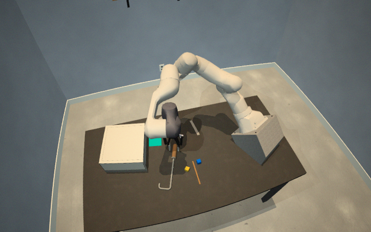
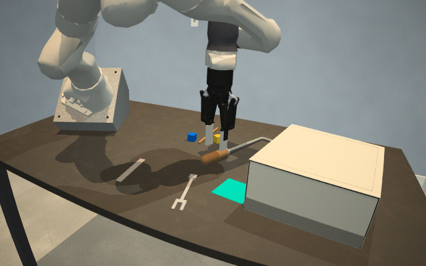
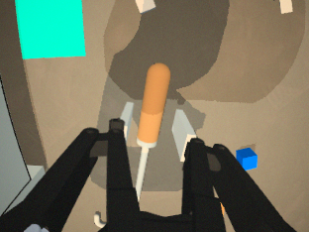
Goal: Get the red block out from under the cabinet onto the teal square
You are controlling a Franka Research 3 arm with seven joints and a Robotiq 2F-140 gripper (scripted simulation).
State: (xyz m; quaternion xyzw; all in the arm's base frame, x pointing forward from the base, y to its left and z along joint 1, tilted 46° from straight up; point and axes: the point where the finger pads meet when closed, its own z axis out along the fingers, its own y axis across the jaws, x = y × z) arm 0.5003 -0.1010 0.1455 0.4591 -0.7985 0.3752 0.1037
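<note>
Right now the blue cube is 10 cm behind my hand, 15 cm to the left of it and 7 cm below it. From my hand the other things lie so: yellow cube: 1 cm behind, 16 cm to the left, 7 cm below; then hook tool: 9 cm ahead, 7 cm to the left, 7 cm below; then teal square: 7 cm ahead, 16 cm to the right, 8 cm below.
</note>
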